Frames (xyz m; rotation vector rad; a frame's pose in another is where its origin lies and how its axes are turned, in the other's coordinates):
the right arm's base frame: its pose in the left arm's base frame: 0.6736 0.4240 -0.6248 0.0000 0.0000 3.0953
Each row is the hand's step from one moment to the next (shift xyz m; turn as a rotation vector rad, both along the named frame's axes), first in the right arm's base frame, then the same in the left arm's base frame.
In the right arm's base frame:
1: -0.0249 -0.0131 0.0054 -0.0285 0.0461 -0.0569
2: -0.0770 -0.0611 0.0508 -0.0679 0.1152 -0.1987
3: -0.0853 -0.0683 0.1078 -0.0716 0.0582 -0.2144
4: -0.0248 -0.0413 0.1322 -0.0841 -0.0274 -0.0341
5: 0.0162 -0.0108 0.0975 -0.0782 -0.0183 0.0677
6: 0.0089 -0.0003 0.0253 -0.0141 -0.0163 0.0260
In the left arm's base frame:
1: 0.0255 0.0119 0.0054 0.0263 -0.0474 -0.0569
2: 0.0797 0.0575 0.0508 0.0625 -0.1182 -0.1987
3: 0.0884 0.0643 0.1078 0.0688 -0.0615 -0.2144
4: 0.0267 0.0401 0.1322 0.0853 0.0235 -0.0341
5: -0.0157 0.0115 0.0975 0.0790 0.0147 0.0677
6: -0.0089 0.0007 0.0253 0.0148 0.0156 0.0260

